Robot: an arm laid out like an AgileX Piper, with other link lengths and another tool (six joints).
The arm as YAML. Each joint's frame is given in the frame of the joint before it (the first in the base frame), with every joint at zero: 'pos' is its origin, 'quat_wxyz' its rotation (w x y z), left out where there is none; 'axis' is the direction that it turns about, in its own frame. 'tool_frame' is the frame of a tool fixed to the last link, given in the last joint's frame.
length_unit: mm
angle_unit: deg
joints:
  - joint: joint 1
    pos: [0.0, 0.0, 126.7]
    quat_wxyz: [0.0, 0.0, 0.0, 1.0]
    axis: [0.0, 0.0, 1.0]
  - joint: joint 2
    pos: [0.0, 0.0, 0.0]
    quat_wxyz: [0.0, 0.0, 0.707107, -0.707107]
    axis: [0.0, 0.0, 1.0]
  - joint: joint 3
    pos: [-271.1, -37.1, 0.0]
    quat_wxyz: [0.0, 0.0, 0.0, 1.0]
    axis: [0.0, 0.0, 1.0]
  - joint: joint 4
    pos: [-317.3, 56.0, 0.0]
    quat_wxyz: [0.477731, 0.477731, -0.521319, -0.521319]
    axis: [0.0, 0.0, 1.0]
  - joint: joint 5
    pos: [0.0, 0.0, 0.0]
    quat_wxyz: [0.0, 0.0, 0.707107, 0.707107]
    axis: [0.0, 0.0, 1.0]
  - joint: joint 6
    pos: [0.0, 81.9, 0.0]
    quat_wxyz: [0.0, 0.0, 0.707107, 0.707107]
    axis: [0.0, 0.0, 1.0]
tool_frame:
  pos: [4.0, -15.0, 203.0]
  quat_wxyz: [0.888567, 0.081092, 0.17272, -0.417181]
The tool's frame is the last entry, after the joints.
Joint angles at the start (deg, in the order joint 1, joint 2, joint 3, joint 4, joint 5, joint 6):
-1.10, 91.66, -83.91, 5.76, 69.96, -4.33
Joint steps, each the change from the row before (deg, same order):
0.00, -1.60, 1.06, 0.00, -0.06, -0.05
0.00, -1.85, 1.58, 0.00, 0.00, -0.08
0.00, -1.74, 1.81, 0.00, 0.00, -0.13
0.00, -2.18, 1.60, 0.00, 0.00, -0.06
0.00, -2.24, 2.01, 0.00, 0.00, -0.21
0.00, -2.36, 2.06, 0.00, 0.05, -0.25
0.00, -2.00, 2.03, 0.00, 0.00, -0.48
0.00, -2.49, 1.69, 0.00, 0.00, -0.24
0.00, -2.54, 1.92, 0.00, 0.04, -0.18
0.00, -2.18, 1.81, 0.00, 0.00, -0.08
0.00, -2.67, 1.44, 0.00, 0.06, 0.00
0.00, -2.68, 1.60, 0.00, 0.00, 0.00
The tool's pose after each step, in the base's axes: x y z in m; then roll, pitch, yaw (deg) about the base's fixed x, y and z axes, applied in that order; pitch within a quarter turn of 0, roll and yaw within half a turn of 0. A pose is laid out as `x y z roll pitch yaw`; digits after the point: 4 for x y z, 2 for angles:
0.4441 0.0032 0.1413 -168.90 -6.61 -130.32
0.4366 0.0034 0.1443 -168.67 -6.46 -130.28
0.4280 0.0035 0.1446 -168.69 -6.52 -130.15
0.4202 0.0037 0.1493 -168.22 -6.17 -130.15
0.4106 0.0039 0.1511 -167.98 -6.07 -129.97
0.4004 0.0040 0.1530 -167.72 -5.96 -129.76
0.3909 0.0042 0.1522 -167.61 -6.07 -129.32
0.3825 0.0044 0.1568 -166.91 -5.63 -129.17
0.3730 0.0045 0.1595 -166.39 -5.31 -129.04
0.3643 0.0047 0.1603 -166.08 -5.10 -129.00
0.3565 0.0049 0.1664 -165.15 -4.38 -129.07
0.3484 0.0050 0.1710 -164.30 -3.71 -129.13

